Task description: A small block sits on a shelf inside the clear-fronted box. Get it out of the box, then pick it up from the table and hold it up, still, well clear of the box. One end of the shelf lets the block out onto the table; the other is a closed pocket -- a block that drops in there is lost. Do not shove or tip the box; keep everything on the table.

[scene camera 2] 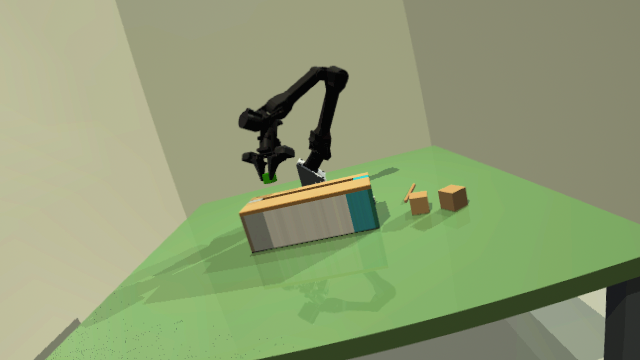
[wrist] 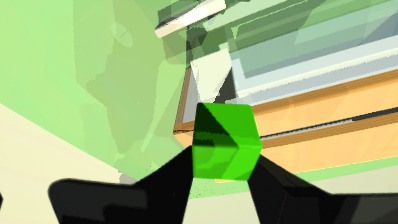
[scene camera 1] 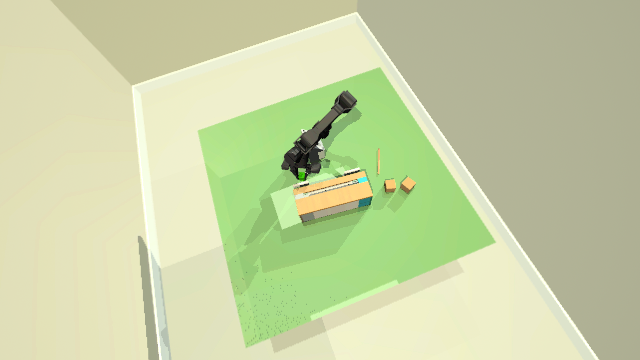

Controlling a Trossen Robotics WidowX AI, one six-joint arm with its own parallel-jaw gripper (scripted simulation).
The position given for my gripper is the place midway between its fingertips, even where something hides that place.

In view: my gripper [scene camera 2: 266, 180], a box [scene camera 2: 346, 205] and a small green block [wrist: 226, 145].
The box also shows in the wrist view [wrist: 316, 94] and in scene camera 1 [scene camera 1: 352, 191]. My gripper also shows in the wrist view [wrist: 219, 152].
